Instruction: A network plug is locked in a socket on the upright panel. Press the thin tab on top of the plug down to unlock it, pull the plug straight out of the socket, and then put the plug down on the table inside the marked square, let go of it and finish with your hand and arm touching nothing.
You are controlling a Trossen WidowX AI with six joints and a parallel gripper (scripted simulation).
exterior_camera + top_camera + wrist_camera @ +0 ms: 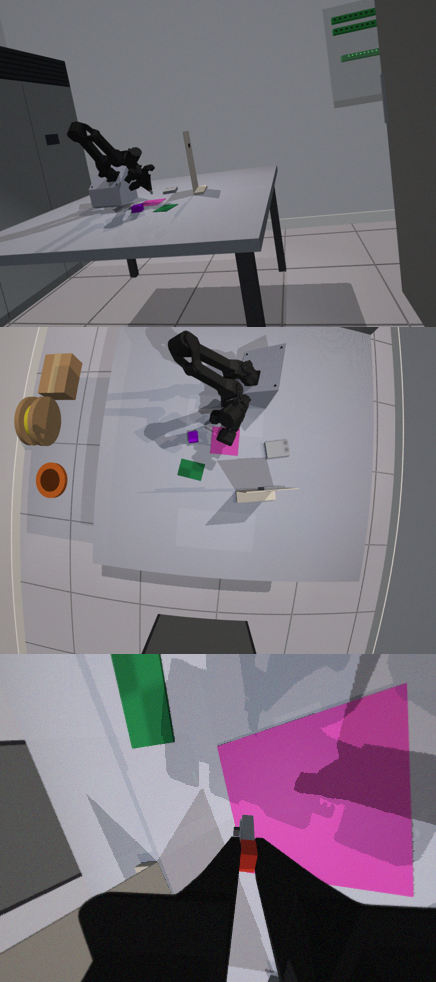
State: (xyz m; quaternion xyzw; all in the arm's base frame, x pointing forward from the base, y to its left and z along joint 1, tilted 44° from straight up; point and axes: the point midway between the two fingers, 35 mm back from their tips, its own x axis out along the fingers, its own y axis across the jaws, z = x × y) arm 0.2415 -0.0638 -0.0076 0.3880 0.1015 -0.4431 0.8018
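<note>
Right now my gripper tip is 10 mm past the magenta square and 60 mm above it. Round my gripper tip: green patch (150 mm ahead, 110 mm to the right, 60 mm below); then grey block (30 mm behind, 230 mm to the left, 60 mm below); then network plug (right at my gripper tip).
</note>
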